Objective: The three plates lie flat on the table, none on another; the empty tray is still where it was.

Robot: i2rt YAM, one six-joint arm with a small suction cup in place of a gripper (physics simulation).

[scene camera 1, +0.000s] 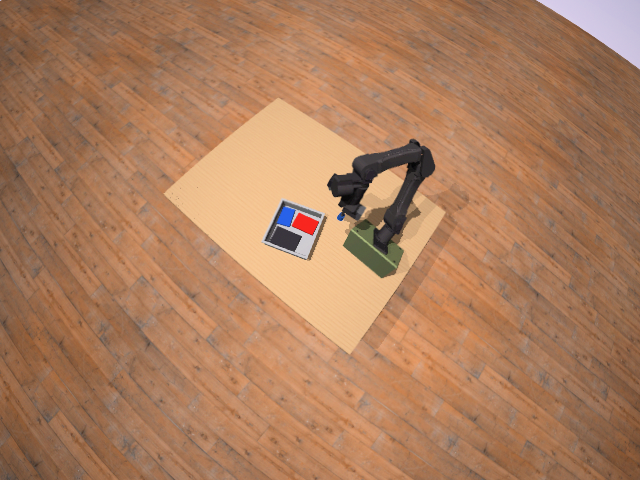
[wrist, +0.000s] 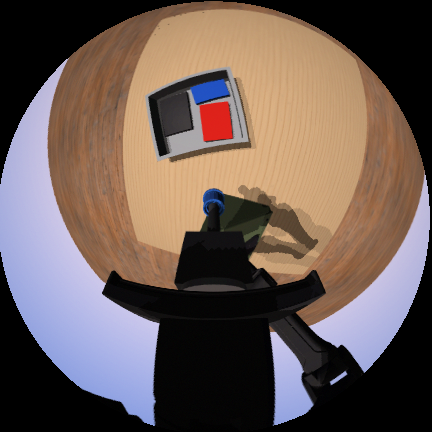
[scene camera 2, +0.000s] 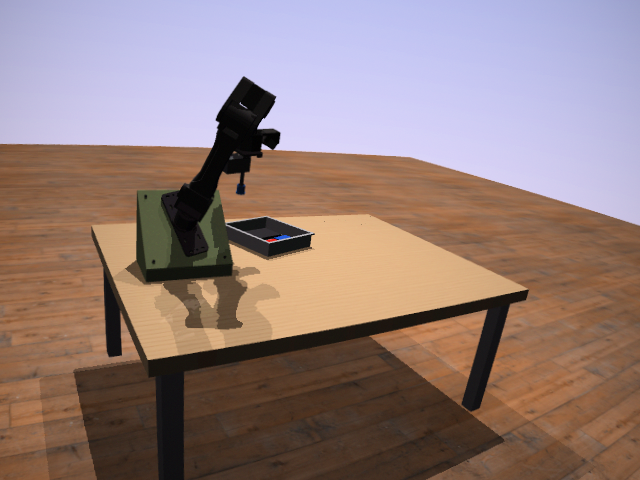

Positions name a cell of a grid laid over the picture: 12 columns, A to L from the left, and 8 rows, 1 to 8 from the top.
Scene:
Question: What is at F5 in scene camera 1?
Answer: A grey tray.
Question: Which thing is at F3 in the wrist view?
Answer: A red plate.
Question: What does the black plate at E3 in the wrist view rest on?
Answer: A grey tray.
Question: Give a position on my suction cup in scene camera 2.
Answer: E3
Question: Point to a grey tray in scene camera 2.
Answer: At F4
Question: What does my suction cup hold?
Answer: Nothing.

